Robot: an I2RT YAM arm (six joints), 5 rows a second.
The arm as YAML. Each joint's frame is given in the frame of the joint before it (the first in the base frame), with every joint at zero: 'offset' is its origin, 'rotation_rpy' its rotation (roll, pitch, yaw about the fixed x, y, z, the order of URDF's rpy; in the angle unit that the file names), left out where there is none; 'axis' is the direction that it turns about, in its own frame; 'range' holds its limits. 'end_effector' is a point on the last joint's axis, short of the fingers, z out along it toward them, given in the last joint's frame.
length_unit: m
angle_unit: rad
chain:
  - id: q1
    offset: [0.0, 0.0, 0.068]
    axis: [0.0, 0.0, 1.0]
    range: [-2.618, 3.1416]
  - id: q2
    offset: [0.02, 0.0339, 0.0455]
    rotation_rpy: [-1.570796, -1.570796, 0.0]
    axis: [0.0, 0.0, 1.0]
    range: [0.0, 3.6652]
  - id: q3
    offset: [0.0, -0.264, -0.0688]
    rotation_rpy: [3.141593, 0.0, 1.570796]
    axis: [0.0, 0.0, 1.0]
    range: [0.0, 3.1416]
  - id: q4
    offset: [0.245, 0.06, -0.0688]
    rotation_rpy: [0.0, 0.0, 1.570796]
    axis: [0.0, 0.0, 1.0]
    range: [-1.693, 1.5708]
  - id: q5
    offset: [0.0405, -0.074, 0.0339]
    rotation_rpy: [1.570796, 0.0, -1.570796]
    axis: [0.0, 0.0, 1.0]
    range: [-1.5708, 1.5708]
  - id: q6
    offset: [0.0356, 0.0, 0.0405]
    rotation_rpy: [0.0, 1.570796, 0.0]
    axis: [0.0, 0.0, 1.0]
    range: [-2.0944, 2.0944]
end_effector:
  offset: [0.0, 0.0, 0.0]
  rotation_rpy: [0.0, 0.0, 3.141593]
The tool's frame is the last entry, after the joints.
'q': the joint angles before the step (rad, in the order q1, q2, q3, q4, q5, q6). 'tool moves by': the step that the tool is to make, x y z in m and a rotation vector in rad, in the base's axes. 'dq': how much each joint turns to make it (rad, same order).
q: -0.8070, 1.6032, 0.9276, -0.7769, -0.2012, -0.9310
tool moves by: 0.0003, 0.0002, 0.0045, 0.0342, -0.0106, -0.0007
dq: -0.0027, -0.0004, 0.0190, -0.0365, -0.0313, 0.0015
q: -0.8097, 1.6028, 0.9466, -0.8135, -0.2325, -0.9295
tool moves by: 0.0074, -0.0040, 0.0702, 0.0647, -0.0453, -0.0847
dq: 0.0010, -0.0470, 0.2395, -0.2765, -0.0680, 0.0968
